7 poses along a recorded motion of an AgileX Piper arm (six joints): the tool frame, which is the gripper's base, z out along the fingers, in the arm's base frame.
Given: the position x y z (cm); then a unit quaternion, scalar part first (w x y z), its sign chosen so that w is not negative.
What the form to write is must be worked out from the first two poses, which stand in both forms.
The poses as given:
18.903 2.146 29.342 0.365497 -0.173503 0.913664 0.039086
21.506 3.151 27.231 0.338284 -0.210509 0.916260 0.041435
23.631 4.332 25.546 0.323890 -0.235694 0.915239 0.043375
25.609 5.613 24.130 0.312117 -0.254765 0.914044 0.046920
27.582 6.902 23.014 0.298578 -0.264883 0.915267 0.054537
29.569 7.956 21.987 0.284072 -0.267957 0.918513 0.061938
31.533 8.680 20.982 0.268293 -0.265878 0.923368 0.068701
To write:
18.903 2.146 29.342 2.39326 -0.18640 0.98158 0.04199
21.506 3.151 27.231 2.45141 -0.22370 0.97366 0.04403
23.631 4.332 25.546 2.48192 -0.24912 0.96739 0.04585
25.609 5.613 24.130 2.50675 -0.26816 0.96211 0.04939
27.582 6.902 23.014 2.53519 -0.27754 0.95901 0.05714
29.569 7.956 21.987 2.56552 -0.27947 0.95798 0.06460
31.533 8.680 20.982 2.59835 -0.27600 0.95851 0.07132

